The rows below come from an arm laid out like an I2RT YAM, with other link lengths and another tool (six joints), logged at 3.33 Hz.
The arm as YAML. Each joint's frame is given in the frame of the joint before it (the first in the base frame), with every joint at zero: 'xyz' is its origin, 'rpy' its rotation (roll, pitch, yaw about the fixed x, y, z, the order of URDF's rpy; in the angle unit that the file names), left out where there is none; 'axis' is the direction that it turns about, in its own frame. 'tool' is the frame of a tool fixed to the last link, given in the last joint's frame.
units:
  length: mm
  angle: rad
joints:
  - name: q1
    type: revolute
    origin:
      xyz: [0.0, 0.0, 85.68]
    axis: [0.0, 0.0, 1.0]
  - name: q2
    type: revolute
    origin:
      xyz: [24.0, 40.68, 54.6]
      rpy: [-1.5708, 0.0, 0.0]
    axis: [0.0, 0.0, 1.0]
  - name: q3
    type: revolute
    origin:
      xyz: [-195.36, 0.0, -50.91]
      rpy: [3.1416, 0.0, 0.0]
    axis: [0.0, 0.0, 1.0]
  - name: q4
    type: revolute
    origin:
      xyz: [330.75, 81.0, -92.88]
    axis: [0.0, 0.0, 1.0]
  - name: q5
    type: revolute
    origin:
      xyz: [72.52, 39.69, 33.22]
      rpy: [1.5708, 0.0, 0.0]
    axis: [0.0, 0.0, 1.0]
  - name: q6
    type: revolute
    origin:
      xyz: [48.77, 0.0, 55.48]
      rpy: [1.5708, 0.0, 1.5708]
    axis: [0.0, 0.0, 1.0]
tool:
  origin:
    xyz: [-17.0, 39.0, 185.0]
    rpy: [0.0, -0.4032, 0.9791]
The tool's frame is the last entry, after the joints.
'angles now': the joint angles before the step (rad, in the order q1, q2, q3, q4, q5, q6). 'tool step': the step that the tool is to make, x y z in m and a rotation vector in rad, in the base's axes. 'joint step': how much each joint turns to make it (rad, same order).
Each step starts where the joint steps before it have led.
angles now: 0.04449, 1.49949, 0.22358, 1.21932, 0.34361, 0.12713
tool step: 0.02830, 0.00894, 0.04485, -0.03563, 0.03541, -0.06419
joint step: 0.08099, -0.16784, 0.10613, -0.30253, 0.14710, -0.02421
